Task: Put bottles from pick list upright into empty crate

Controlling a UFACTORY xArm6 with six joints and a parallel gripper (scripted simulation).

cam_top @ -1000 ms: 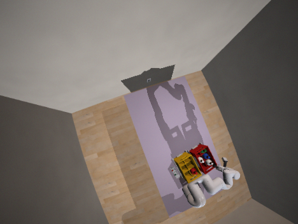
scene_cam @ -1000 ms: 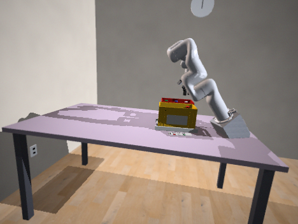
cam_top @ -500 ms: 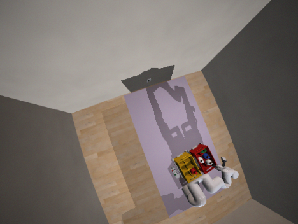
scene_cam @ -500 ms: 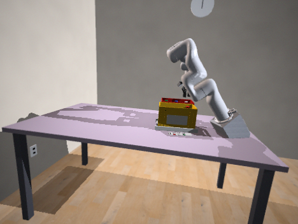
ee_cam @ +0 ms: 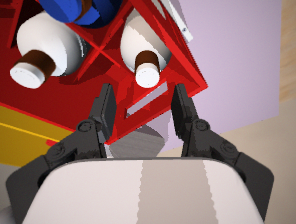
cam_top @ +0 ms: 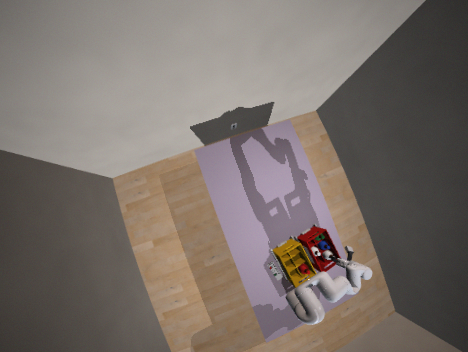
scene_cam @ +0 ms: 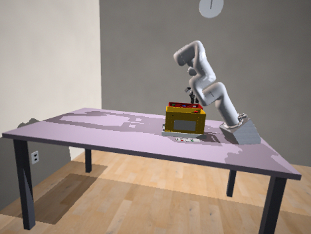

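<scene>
The white bottle is 120 mm below my hand. From my hand the other things lie so: red crate (70 mm ahead, 70 mm to the left, 120 mm below); then blue-label bottle (80 mm ahead, 30 mm to the left, 120 mm below); then green-label bottle (170 mm ahead, 60 mm to the left, 120 mm below).
</scene>
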